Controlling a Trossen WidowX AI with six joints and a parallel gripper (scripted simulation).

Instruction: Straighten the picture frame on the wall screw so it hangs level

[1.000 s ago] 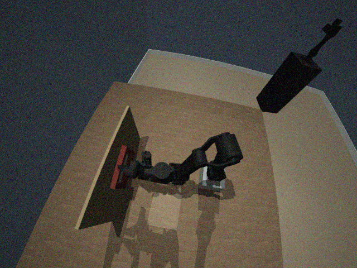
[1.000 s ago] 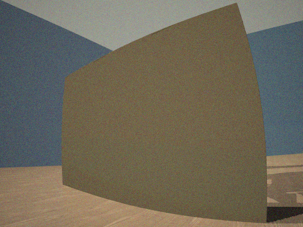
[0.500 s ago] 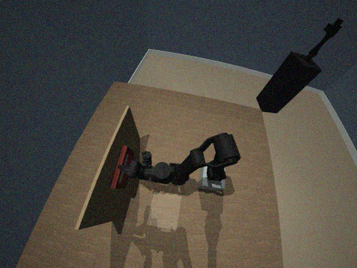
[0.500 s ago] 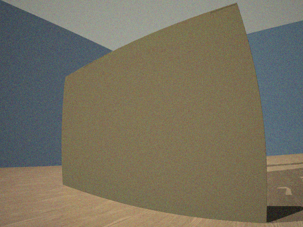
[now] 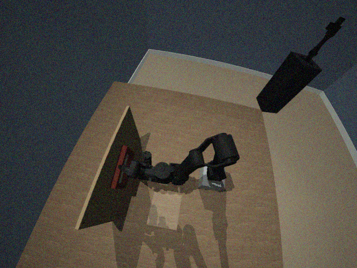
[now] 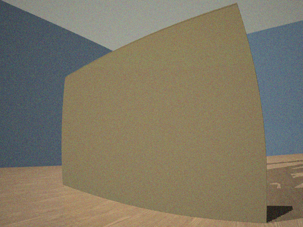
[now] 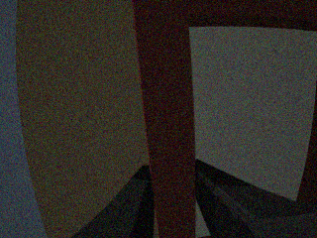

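Right now my gripper tip is 5 cm above the red picture frame, 1 cm to the left of it and 1 cm short of it. From my gripper tip the other things lie so: wall panel: 6 cm below, 2 cm ahead, 1 cm to the right.
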